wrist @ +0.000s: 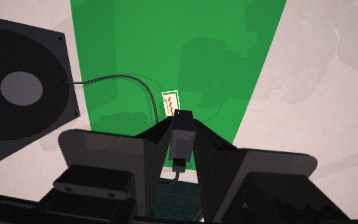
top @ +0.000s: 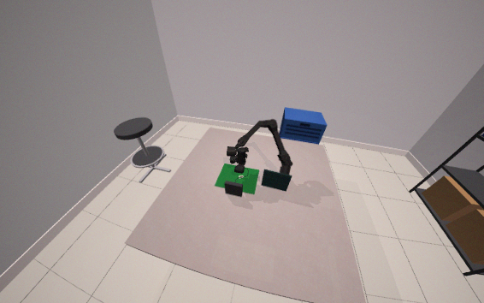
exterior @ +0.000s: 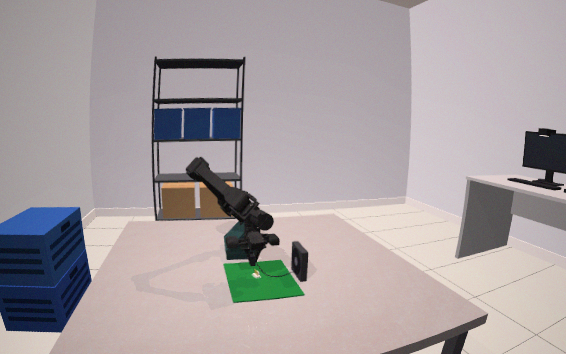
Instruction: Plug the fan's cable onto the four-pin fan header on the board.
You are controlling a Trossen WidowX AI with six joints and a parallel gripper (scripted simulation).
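Now: gripper tip 70 mm above the white fan header, 10 mm to the right of it and 10 mm past it. The rest, counted from my gripper tip: dark fan plug 10 mm behind, 10 mm above; then green board 80 mm below, 30 mm to the left, 10 mm ahead; then black fan 170 mm to the left, 10 mm below, 10 mm behind.
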